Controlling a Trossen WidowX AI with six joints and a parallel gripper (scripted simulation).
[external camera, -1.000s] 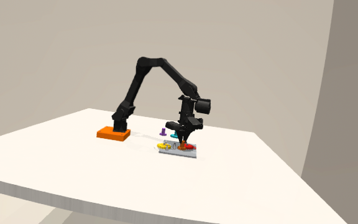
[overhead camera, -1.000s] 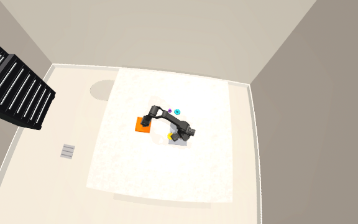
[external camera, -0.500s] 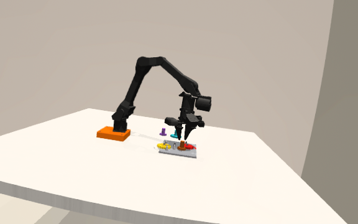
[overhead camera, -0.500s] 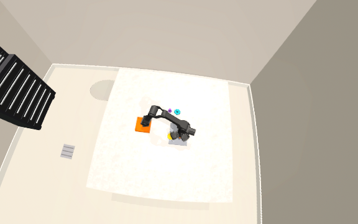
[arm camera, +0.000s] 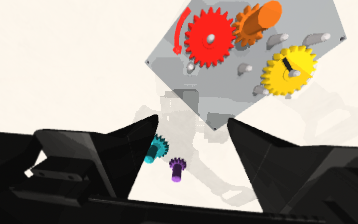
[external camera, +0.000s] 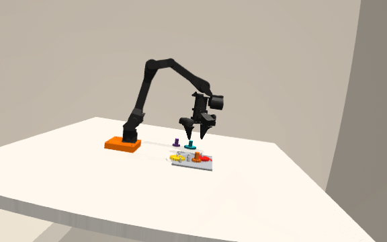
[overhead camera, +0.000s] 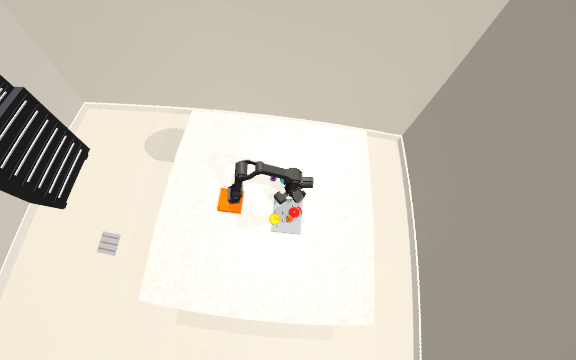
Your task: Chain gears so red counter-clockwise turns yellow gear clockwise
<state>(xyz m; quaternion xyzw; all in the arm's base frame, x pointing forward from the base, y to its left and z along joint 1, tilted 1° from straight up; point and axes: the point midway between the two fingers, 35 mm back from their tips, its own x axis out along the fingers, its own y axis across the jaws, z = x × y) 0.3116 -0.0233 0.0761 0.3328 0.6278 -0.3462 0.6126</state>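
The purple gear is 150 mm to the left of my gripper tip, 70 mm behind it and 60 mm below it. The rest, counted from my gripper tip: orange gear (120 mm to the right, 50 mm below); then red arrow (70 mm to the right, 70 mm below, 60 mm ahead); then red gear (80 mm to the right, 60 mm below, 30 mm ahead).
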